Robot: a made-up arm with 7 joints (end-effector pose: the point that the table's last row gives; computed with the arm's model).
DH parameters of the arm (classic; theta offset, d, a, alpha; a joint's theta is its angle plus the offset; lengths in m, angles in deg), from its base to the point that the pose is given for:
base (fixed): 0 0 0 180
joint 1: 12.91 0 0.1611 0
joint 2: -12.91 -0.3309 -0.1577 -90
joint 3: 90 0.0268 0.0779 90
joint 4: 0 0.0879 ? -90
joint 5: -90 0.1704 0.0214 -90
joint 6: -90 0.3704 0.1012 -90
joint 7: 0 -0.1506 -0.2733 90
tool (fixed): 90 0.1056 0 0
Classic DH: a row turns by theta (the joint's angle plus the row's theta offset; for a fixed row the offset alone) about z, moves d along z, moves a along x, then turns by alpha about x.
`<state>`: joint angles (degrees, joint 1 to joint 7).
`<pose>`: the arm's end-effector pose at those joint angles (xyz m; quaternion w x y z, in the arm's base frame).
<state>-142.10 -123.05 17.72 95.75 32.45 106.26 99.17</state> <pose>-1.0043 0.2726 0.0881 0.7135 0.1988 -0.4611 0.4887</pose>
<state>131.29 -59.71 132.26 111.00 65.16 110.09 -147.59</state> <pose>-0.5929 -0.2681 0.6332 0.6117 -0.0630 0.5751 0.5395</pose>
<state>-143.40 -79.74 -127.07 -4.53 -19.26 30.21 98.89</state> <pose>-0.6785 0.1627 -0.4709 0.5910 -0.7670 0.0768 0.2379</pose>
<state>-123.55 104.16 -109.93 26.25 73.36 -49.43 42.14</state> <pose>0.3755 0.0734 0.7021 0.8425 0.1338 0.0668 -0.5175</pose>
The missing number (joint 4, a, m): 0.2257
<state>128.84 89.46 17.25 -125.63 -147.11 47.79 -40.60</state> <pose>-0.3755 -0.1053 0.5936 0.6751 -0.6603 0.0897 0.3166</pose>
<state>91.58 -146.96 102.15 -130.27 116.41 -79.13 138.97</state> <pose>-0.1344 -0.6641 0.0940 0.0563 0.0993 0.2148 -0.9700</pose>
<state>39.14 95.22 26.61 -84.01 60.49 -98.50 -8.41</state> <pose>0.8117 -0.2585 0.4231 0.1212 0.7598 0.2475 0.5888</pose>
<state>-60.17 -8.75 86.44 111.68 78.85 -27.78 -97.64</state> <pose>0.1652 0.0180 0.3051 0.7578 0.5991 0.1049 0.2362</pose>
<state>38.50 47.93 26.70 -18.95 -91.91 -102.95 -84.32</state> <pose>0.0841 -0.0447 0.6121 0.2620 -0.0220 -0.9290 0.2604</pose>
